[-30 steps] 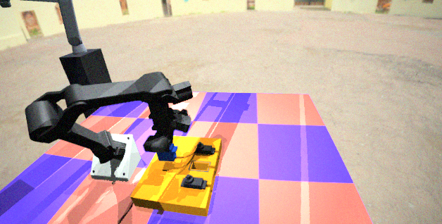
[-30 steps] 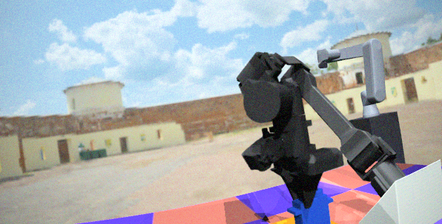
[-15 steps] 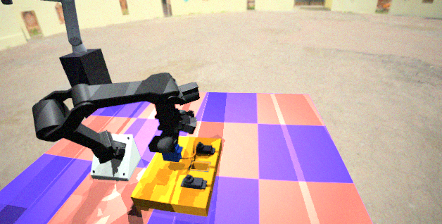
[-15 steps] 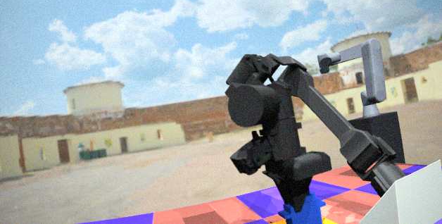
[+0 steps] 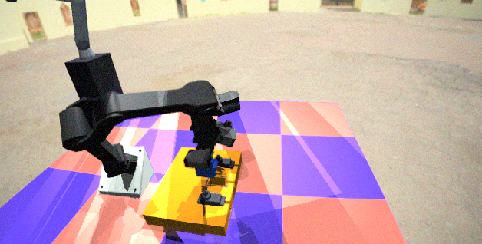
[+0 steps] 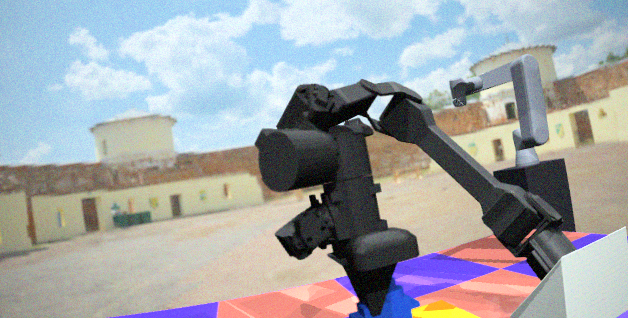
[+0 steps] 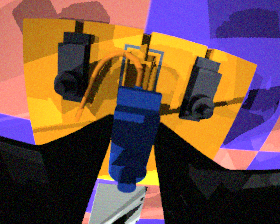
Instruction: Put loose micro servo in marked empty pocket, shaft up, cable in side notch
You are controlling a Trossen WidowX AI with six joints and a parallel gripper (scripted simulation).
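The yellow deck lies 9 cm behind my gripper tip and 10 cm below it.
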